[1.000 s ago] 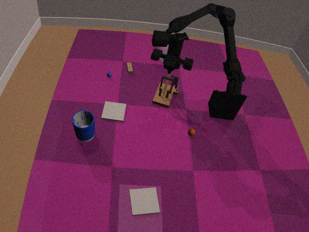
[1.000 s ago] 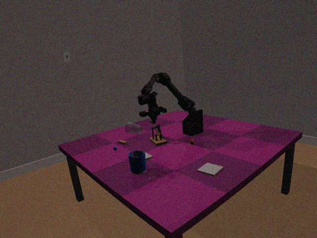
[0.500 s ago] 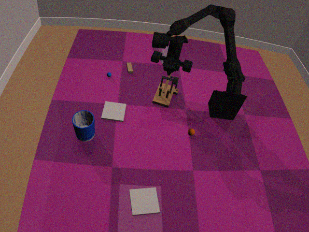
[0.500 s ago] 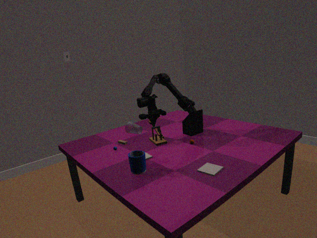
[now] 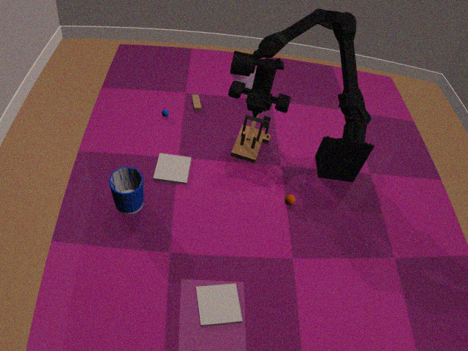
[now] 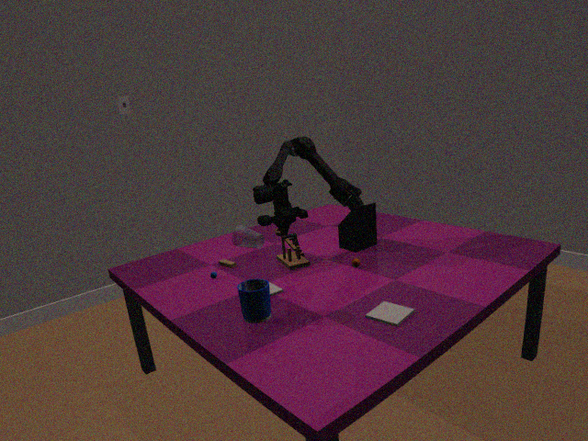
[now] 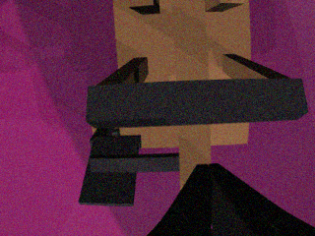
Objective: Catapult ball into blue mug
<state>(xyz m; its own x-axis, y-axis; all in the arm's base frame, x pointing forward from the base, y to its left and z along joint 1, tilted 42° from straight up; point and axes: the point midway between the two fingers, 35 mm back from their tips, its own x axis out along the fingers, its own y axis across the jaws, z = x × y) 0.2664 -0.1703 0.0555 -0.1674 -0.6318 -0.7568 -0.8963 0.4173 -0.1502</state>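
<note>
Now: the wooden catapult 2 cm behind my gripper tip, 2 cm to the left of it and 3 cm below it. Also, from my gripper tip: small blue ball (28 cm ahead, 10 cm to the right, 7 cm below); then wooden block (17 cm ahead, 16 cm to the right, 8 cm below); then orange ball (7 cm behind, 28 cm to the left, 7 cm below).
</note>
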